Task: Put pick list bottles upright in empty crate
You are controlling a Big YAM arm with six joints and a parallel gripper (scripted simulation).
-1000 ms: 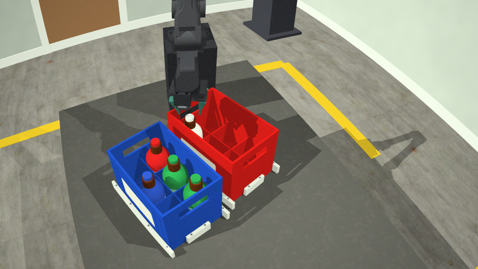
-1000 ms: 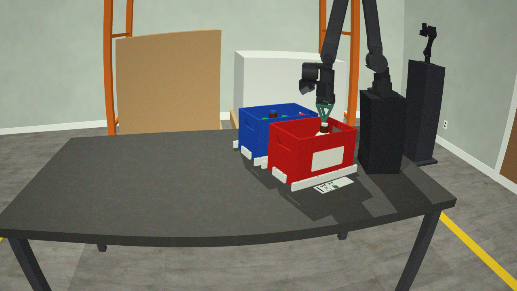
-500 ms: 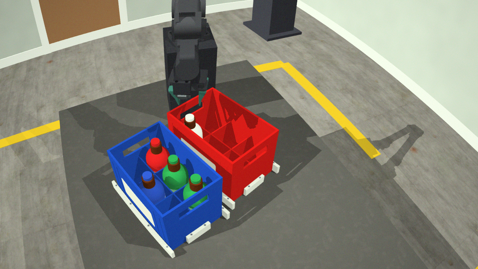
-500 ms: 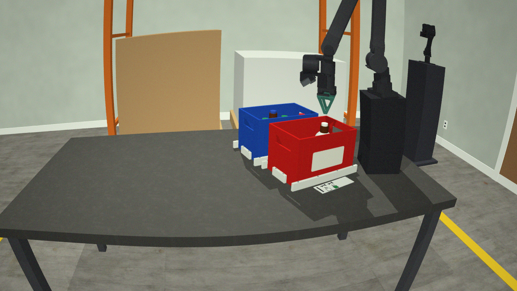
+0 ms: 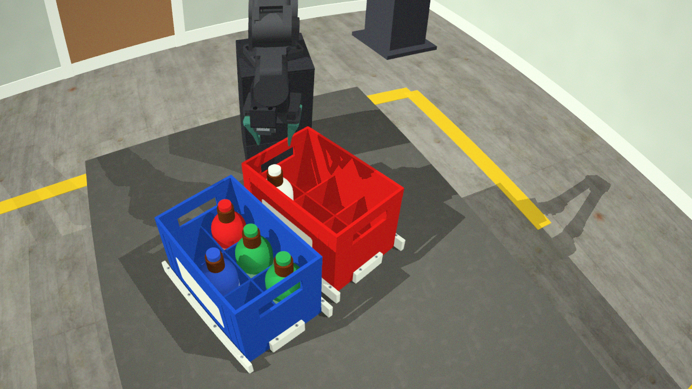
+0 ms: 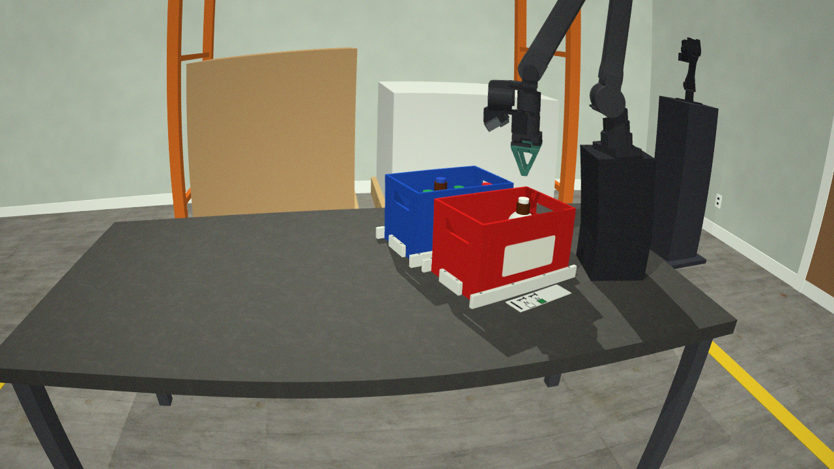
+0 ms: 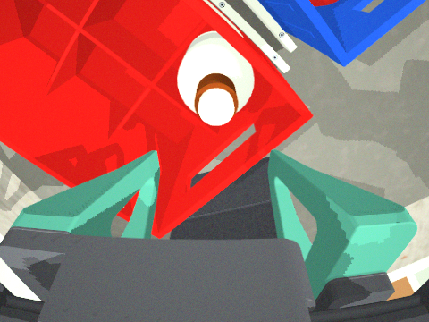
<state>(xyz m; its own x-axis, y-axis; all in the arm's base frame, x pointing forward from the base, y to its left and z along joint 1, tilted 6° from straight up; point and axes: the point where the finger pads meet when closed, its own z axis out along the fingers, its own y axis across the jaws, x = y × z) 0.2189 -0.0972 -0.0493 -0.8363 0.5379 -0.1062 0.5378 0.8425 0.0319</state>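
The green bottle lies 150 mm below my hand, 130 mm ahead of it and 110 mm to the right of it. Also, from my hand: red bottle 150 mm below, 130 mm to the right, 40 mm ahead; white-label bottle 150 mm below; red crate 150 mm below, 70 mm ahead, 60 mm to the left.
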